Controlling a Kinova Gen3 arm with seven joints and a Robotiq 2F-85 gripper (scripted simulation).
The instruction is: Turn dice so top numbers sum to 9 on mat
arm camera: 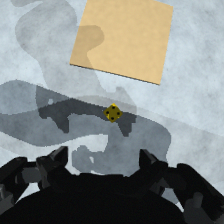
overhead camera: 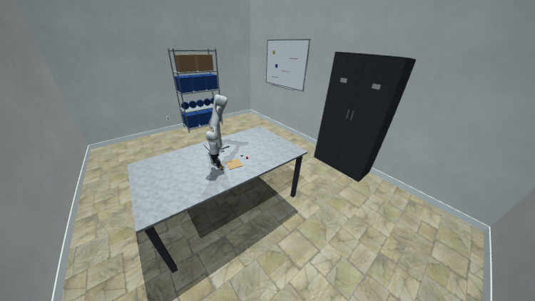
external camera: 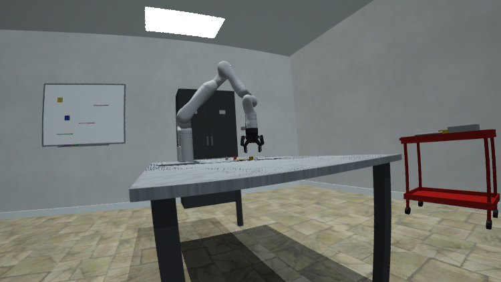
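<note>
Now: hand 10 mm short of the yellow die, 50 mm to the right of it and 40 mm above it. From my hand the other things lie so: red die 50 mm ahead, 340 mm to the left, 40 mm below; then tan mat 40 mm ahead, 170 mm to the left, 50 mm below; then white die 30 mm behind, 320 mm to the left, 40 mm below.
</note>
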